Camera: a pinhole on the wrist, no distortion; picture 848 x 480 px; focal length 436.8 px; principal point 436.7 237.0 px. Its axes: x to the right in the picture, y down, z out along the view. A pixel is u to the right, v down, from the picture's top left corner.
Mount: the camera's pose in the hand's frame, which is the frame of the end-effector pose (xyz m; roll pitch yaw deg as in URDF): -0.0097 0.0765 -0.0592 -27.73 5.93 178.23
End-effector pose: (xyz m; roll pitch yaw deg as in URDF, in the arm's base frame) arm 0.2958 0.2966 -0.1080 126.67 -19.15 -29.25
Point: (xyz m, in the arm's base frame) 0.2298 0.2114 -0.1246
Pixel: 420 81
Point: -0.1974 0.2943 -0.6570
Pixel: 817 218
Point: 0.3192 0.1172 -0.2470
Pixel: 290 212
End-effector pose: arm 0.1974 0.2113 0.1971 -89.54 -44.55 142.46
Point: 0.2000 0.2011 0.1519
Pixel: 538 307
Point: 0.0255 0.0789 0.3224
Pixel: 175 220
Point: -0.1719 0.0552 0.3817
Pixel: 46 87
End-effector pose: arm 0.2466 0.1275 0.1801 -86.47 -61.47 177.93
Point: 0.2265 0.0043 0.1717
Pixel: 365 145
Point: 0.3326 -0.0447 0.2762
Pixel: 317 331
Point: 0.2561 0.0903 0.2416
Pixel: 200 421
